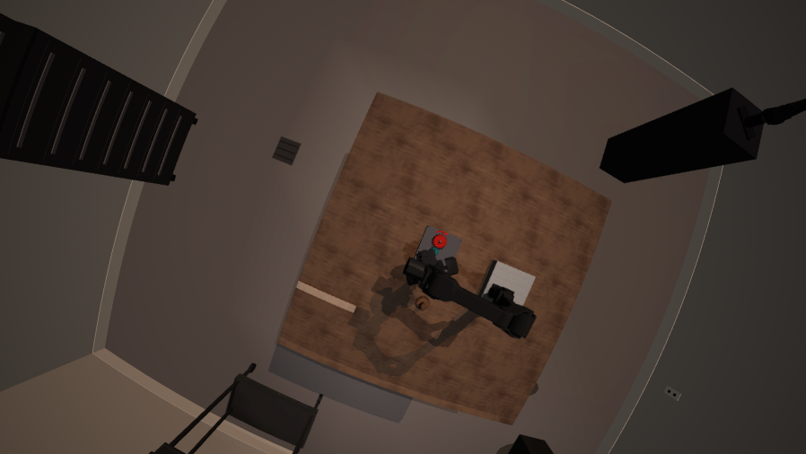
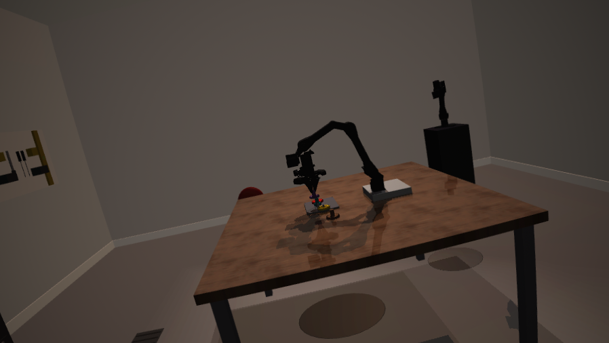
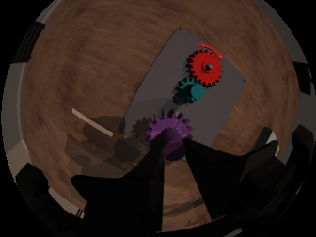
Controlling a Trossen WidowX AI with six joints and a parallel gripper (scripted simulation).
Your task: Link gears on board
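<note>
My gripper tip is 10 mm past the teal gear, 60 mm to the left of it and 70 mm above it. The rest, counted from my gripper tip: red gear 20 mm behind, 110 mm to the right, 80 mm below; purple gear 10 mm below; yellow gear 40 mm behind, 30 mm to the left, 80 mm below.
</note>
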